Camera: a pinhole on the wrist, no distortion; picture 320 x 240 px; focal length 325.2 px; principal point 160.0 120.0 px. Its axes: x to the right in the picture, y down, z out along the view. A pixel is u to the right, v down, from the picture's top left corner.
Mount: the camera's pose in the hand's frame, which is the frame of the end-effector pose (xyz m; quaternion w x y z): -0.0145 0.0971 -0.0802 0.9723 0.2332 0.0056 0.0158
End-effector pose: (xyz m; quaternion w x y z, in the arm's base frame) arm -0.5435 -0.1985 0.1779 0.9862 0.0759 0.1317 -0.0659
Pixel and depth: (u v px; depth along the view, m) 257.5 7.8 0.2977
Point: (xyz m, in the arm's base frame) -0.4485 -0.3545 0.2706
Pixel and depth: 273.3 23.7 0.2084
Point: -0.4708 -0.2673 0.2278
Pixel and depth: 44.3 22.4 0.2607
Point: -0.6243 -0.2990 0.3041
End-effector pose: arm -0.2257 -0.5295 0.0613 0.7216 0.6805 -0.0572 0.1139
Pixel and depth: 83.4 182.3 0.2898
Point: -0.2905 -0.7382 0.0687
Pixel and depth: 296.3 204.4 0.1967
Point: -0.1630 -0.6381 0.1403
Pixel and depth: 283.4 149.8 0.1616
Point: -0.1824 -0.5933 0.1156
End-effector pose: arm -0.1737 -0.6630 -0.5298 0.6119 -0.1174 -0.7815 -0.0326
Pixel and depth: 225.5 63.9 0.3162
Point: -0.3746 -0.7105 -0.5108
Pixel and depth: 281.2 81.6 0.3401
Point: -0.4140 -0.6921 -0.4572
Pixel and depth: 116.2 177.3 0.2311
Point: -0.2950 -0.6143 -0.6093
